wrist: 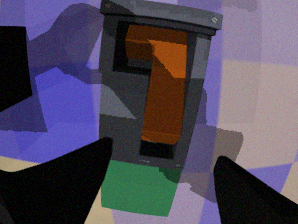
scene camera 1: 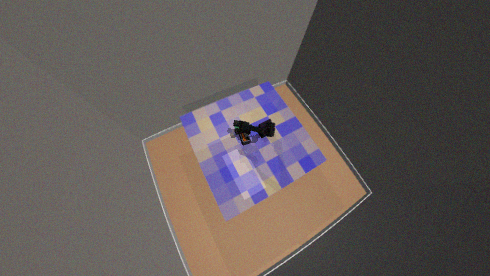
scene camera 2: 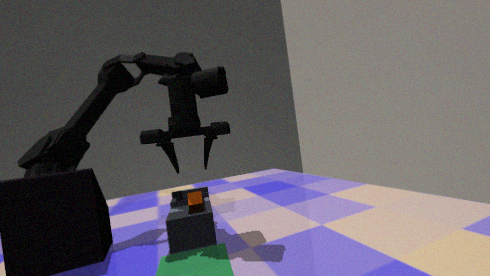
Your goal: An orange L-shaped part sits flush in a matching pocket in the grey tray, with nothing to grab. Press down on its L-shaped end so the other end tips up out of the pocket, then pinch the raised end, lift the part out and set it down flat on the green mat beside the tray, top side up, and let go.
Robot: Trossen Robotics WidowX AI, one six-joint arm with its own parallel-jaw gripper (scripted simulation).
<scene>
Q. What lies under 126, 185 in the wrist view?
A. A green mat.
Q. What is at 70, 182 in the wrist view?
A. My gripper.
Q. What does my gripper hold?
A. Nothing.
</scene>
